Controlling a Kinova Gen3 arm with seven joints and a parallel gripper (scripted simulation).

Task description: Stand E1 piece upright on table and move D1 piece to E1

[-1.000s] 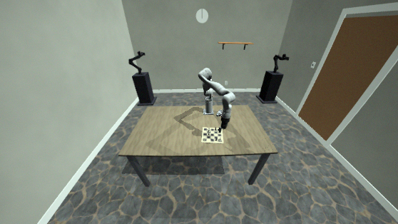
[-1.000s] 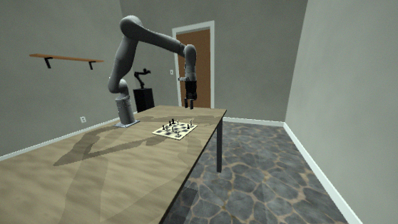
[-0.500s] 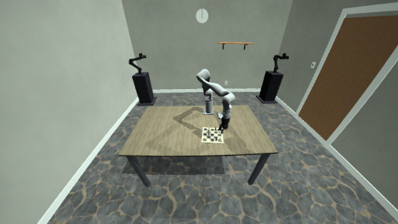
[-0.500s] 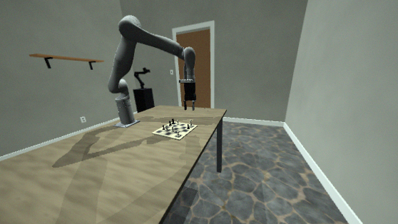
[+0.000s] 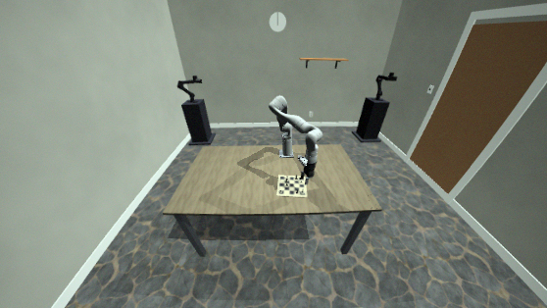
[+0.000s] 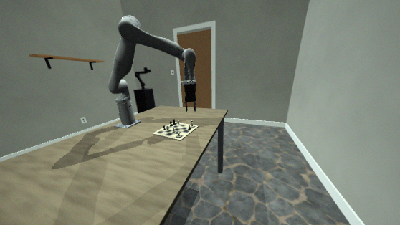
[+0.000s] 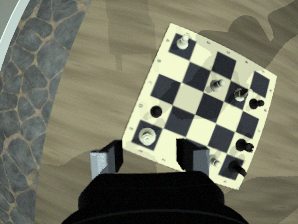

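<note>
Now: the white piece 11 cm below my hand. Also, from my hand: chessboard 8 cm behind, 7 cm to the right, 14 cm below.
</note>
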